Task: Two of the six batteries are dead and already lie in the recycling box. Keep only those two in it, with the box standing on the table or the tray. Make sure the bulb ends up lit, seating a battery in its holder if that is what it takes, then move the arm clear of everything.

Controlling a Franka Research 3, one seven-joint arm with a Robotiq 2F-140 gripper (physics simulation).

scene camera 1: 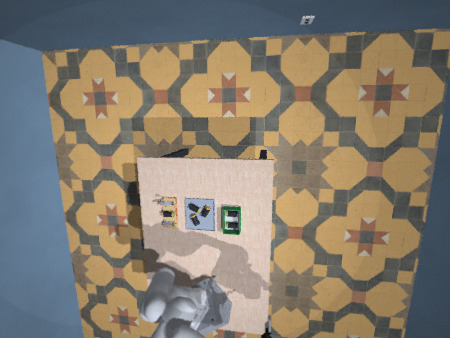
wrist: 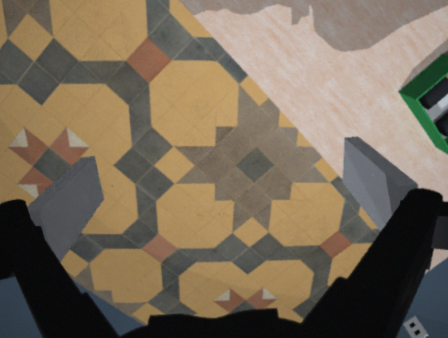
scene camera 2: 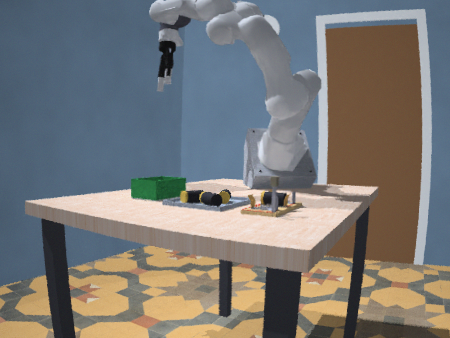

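The green box [scene camera 1: 231, 233] [scene camera 2: 157, 189] [wrist: 425, 82] stands on the table with two dark batteries inside, seen from above. Three black-and-yellow batteries [scene camera 1: 194, 219] [scene camera 2: 211, 199] lie on the grey-blue tray [scene camera 1: 209, 224] [scene camera 2: 237, 201]. One battery [scene camera 1: 167, 214] [scene camera 2: 273, 198] sits in the middle of the yellowish holder [scene camera 1: 174, 220] [scene camera 2: 257, 212], lying level. A grey post with a brownish top rises from the holder; I cannot make out the bulb or whether it is lit. My gripper [scene camera 2: 164, 85] [wrist: 220, 169] is open and empty, high above the table's height and apart from the box.
The wooden table [scene camera 1: 205, 175] [scene camera 2: 165, 220] carries the box, tray and holder in a row. The arm's base [scene camera 1: 215, 305] [scene camera 2: 254, 160] stands at one end of the table. The table's edge and tiled floor [wrist: 195, 215] show under the fingers in the wrist view.
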